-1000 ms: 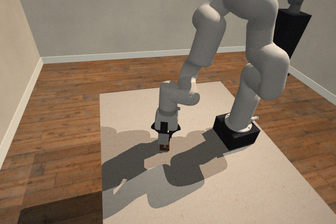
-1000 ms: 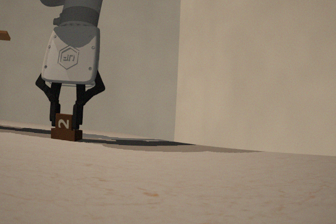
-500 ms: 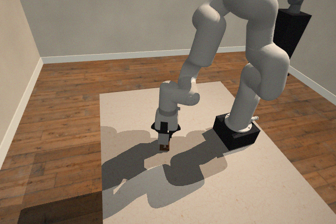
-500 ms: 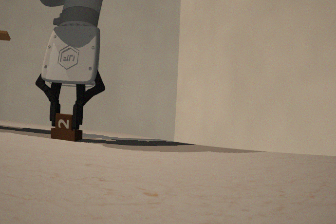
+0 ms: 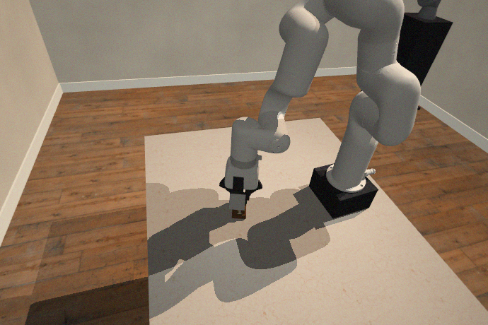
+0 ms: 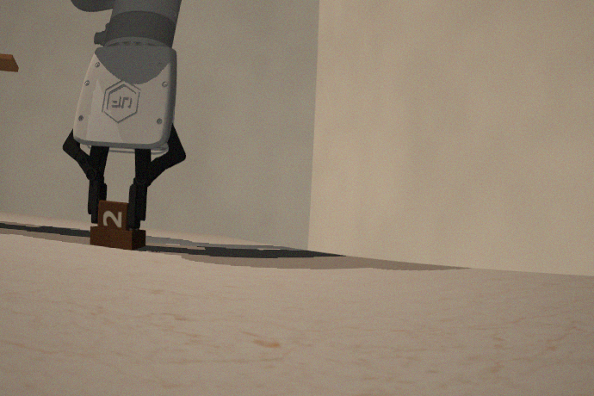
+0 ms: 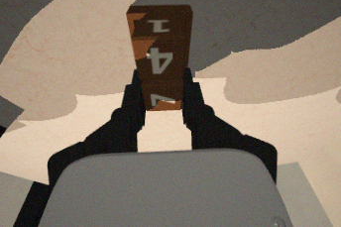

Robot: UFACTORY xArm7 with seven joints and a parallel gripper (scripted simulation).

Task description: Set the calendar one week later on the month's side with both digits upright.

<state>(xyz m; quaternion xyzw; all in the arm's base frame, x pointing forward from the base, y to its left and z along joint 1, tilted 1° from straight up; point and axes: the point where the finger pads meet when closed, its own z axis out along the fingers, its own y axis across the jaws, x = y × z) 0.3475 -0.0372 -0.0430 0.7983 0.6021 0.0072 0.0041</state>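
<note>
The brown calendar tray lies 3 cm below my hand and 2 cm to the left of it.
</note>
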